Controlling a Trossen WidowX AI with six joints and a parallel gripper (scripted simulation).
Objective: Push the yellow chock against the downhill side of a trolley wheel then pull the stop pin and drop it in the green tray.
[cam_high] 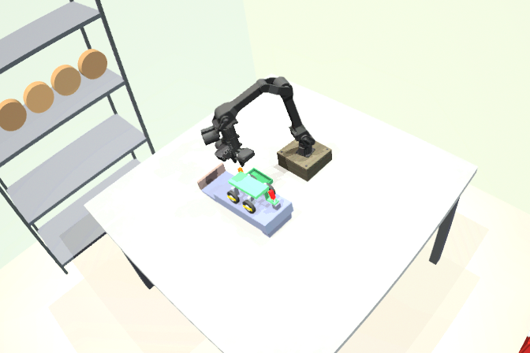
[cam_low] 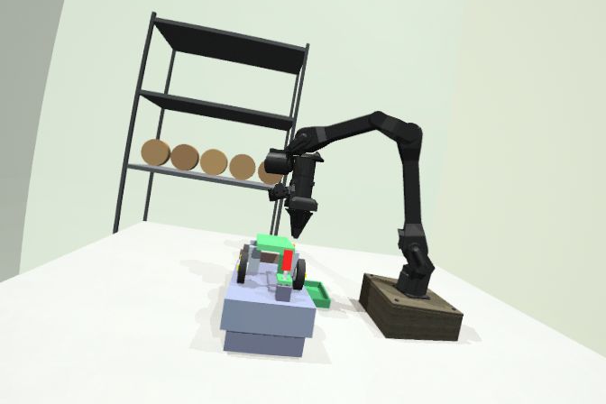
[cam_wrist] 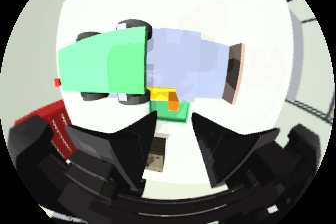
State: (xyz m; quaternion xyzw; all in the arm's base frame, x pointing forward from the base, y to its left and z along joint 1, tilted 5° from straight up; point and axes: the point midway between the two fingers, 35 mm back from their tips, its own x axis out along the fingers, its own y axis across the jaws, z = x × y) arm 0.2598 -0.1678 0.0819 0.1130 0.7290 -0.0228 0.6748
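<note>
Right now the red-headed stop pin is 22 cm to the left of my gripper tip, 8 cm ahead of it and 1 cm below it. Round my gripper tip: trolley 11 cm to the left, 8 cm ahead, 3 cm below; then lavender ramp 10 cm to the left, 10 cm below, 8 cm ahead; then yellow chock 6 cm below, 3 cm to the left, 1 cm ahead.
</note>
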